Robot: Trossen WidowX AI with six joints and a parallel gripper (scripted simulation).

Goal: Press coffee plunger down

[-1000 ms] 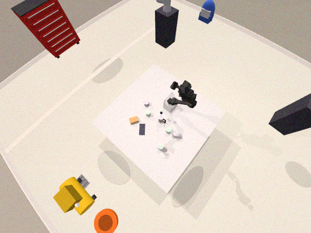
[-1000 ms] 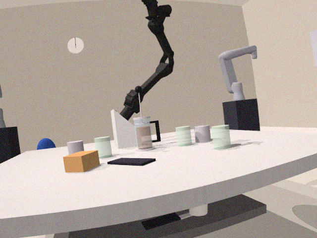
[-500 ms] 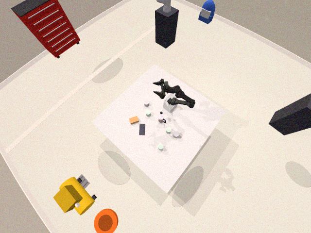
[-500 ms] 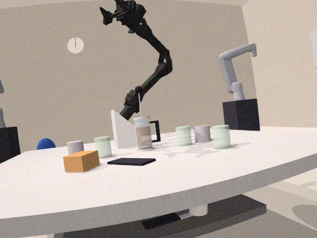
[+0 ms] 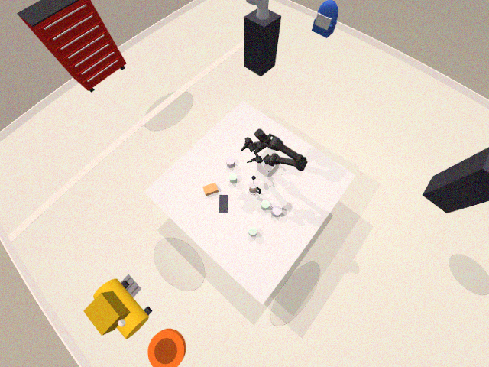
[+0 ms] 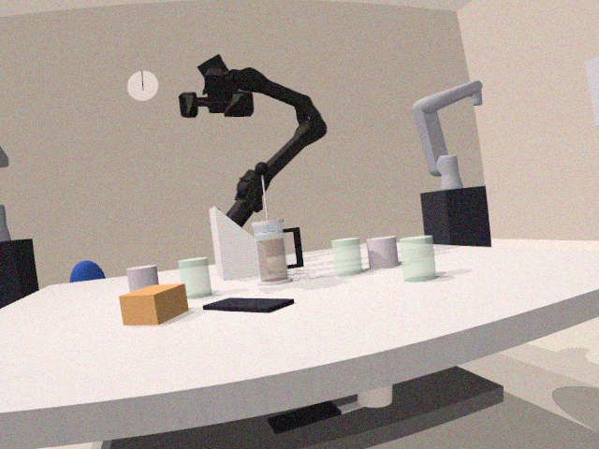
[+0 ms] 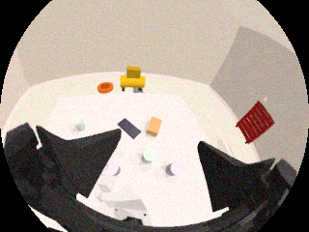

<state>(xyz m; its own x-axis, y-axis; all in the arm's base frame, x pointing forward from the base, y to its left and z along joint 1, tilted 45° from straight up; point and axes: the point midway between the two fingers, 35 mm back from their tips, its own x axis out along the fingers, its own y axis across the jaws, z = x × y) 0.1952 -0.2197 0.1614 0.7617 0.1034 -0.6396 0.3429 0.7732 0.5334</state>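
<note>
The coffee press lies 27 cm below my gripper tip, 13 cm to the left of it and 2 cm ahead of it. The rest, counted from my gripper tip: orange block: 38 cm below, 26 cm ahead, 14 cm to the right.
</note>
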